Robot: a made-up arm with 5 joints. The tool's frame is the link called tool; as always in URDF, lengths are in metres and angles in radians. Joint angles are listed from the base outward. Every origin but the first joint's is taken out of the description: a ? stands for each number. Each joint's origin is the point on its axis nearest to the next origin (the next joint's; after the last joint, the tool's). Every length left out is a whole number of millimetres.
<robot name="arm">
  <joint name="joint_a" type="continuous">
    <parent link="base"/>
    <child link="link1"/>
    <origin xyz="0 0 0.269"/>
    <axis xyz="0 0 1"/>
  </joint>
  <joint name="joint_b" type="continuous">
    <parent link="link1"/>
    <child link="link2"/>
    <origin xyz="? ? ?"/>
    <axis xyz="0 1 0"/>
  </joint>
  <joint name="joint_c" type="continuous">
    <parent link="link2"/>
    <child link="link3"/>
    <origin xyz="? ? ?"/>
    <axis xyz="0 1 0"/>
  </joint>
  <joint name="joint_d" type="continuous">
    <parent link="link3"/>
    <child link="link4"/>
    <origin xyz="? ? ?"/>
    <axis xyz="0 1 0"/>
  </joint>
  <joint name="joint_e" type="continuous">
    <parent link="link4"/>
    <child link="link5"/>
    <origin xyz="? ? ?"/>
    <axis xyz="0 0 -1"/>
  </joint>
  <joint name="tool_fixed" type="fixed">
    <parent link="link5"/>
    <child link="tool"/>
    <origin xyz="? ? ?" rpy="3.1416 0 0"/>
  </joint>
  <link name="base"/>
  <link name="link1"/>
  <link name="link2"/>
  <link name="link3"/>
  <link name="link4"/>
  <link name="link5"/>
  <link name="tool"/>
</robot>
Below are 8 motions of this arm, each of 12 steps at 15 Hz.
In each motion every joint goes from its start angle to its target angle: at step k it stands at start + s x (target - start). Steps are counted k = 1, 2, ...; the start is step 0. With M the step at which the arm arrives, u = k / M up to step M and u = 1 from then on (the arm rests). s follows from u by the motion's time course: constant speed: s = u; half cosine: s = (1 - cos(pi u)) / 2; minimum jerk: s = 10 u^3 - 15 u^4 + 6 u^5.
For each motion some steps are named. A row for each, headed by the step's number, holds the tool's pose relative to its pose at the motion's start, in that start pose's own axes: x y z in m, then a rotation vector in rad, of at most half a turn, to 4 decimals.
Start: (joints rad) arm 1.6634 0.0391 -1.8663 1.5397 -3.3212
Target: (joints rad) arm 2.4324 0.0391 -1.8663 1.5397 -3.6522
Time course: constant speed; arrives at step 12
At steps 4, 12:
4: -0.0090 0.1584 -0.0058 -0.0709 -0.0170 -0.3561
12: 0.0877 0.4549 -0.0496 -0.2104 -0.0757 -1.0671

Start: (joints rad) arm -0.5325 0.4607 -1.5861 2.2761 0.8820
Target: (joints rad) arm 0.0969 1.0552 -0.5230 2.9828 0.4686
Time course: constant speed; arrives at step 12
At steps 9, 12:
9: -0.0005 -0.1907 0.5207 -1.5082 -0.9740 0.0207
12: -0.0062 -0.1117 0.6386 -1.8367 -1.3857 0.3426

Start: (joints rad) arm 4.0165 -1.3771 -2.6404 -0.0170 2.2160
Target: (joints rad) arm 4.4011 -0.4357 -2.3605 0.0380 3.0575
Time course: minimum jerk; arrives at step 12
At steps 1, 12:
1: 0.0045 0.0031 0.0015 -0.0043 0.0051 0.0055
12: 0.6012 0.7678 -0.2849 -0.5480 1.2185 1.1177

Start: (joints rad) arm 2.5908 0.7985 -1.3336 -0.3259 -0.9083
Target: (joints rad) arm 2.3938 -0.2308 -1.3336 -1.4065 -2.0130
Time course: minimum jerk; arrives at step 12
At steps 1, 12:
1: 0.0019 0.0037 -0.0021 -0.0090 0.0060 -0.0050
12: 0.1502 0.3318 -0.7174 -2.2019 0.0080 -0.7231

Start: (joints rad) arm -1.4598 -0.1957 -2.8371 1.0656 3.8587
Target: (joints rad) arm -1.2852 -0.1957 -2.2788 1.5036 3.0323
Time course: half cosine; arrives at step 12
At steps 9, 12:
9: 0.1842 -0.1042 0.2294 0.1623 0.8649 -0.6648
12: 0.2274 -0.1229 0.2530 0.1281 1.0307 -0.7717

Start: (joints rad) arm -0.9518 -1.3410 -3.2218 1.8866 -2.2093
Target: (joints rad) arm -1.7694 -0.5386 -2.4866 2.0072 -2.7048
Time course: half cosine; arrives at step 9
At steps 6, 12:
6: 0.2993 -0.0898 0.7858 1.2596 0.4971 -0.6176
12: 0.2924 -0.3181 0.9258 1.6965 0.6615 -0.6025

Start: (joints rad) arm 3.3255 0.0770 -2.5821 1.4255 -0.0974
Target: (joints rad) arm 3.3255 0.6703 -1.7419 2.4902 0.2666
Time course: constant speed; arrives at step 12
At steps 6, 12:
6: -0.2188 -0.0214 0.4510 0.0080 -1.2506 0.1577
12: -0.5871 -0.0574 0.6245 -0.2116 -2.4957 0.1511

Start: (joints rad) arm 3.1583 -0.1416 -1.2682 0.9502 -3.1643
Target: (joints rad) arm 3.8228 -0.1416 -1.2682 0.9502 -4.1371
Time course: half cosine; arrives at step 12
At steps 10, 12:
10: 0.0964 0.3671 -0.0518 -0.2642 -0.1364 -1.4570
12: 0.1109 0.3898 -0.0593 -0.2815 -0.1572 -1.5606

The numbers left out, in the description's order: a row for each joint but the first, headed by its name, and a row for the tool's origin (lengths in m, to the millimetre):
joint_b: 0 0 0
joint_c: 0.062 0 0.329
joint_d: 0.114 0 -0.503
joint_e: 0.067 0 -0.086
tool: 0 0 0

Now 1 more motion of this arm.
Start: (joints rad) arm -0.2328 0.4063 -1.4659 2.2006 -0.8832
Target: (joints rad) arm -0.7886 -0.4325 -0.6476 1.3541 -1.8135
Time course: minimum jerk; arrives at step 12
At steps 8, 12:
8: -0.2425 0.0368 0.1434 -0.5400 0.5176 -0.3883
12: -0.2812 0.0376 0.1988 -0.7408 0.5494 -0.4284

